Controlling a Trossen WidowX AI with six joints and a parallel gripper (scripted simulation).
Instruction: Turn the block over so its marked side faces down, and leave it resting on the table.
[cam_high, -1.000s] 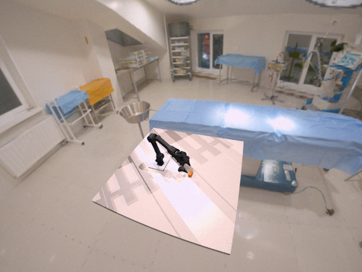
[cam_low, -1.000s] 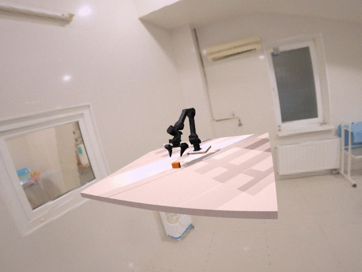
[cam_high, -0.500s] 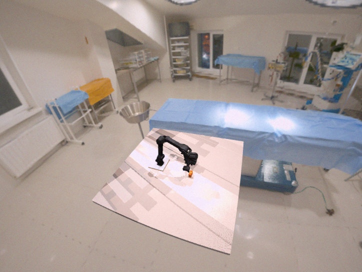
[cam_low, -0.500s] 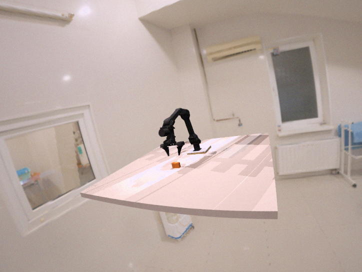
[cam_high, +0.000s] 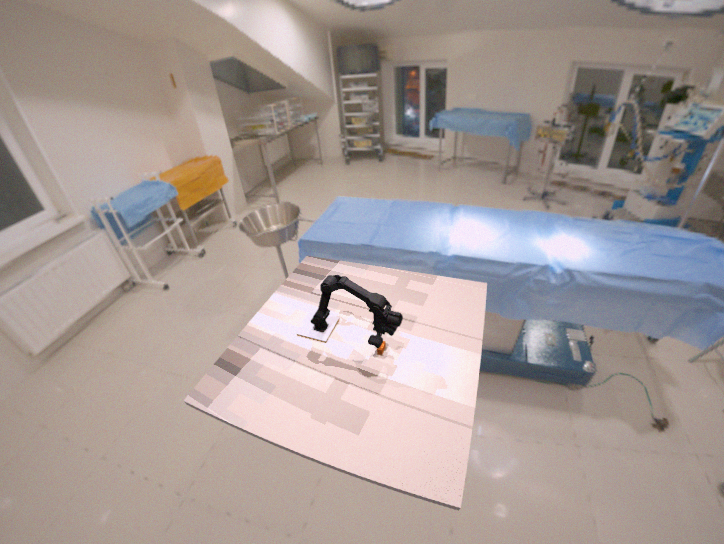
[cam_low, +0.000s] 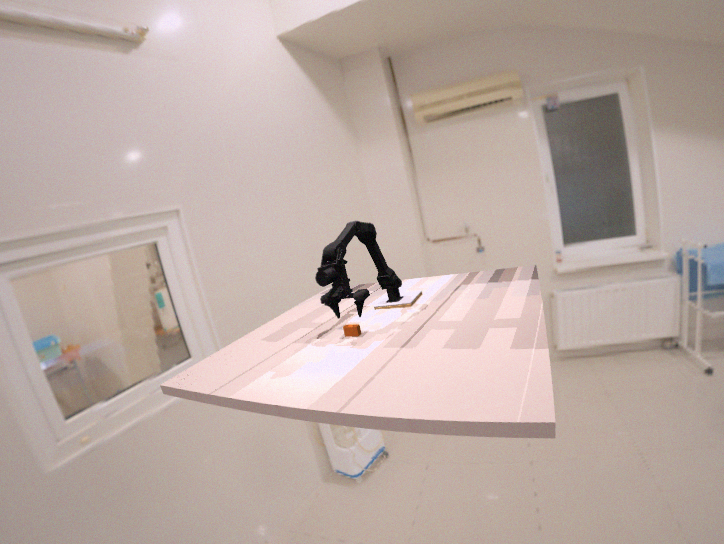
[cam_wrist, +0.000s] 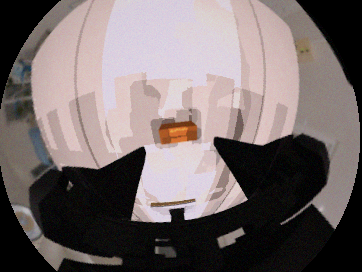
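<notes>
My gripper tip is now 50 mm above the orange block and 10 mm past it.
</notes>
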